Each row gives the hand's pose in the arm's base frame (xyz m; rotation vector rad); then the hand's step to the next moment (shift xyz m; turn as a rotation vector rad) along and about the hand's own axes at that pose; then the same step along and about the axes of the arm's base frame.
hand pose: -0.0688 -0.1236 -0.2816 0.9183 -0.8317 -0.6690
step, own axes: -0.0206 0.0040 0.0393 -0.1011 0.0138 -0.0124
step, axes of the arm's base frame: -0.0432 0.0021 0.0107 -0.0400 0.0914 -0.0249
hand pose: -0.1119 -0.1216 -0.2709 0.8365 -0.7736 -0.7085
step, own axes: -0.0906 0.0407 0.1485 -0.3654 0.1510 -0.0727
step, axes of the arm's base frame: -0.1593 0.0362 0.0722 -0.0977 0.3896 -0.0172
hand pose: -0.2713 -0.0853 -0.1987 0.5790 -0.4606 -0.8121
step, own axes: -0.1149 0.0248 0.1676 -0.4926 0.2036 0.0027
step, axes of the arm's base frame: -0.1545 0.0528 0.1235 -0.1907 0.4949 0.0527
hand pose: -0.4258 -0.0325 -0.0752 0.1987 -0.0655 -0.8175
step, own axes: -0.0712 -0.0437 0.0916 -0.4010 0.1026 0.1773
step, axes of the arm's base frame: -0.0923 0.0090 0.0822 -0.2242 0.3344 0.2017
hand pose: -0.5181 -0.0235 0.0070 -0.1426 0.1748 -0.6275
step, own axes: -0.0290 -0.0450 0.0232 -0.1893 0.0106 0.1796
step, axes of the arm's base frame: -0.0440 -0.0170 0.0344 -0.1077 0.1352 0.1958
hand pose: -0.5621 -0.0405 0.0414 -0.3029 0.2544 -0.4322
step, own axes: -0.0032 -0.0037 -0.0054 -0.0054 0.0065 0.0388
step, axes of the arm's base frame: -0.0058 -0.0030 -0.0032 0.0095 0.0170 0.0346
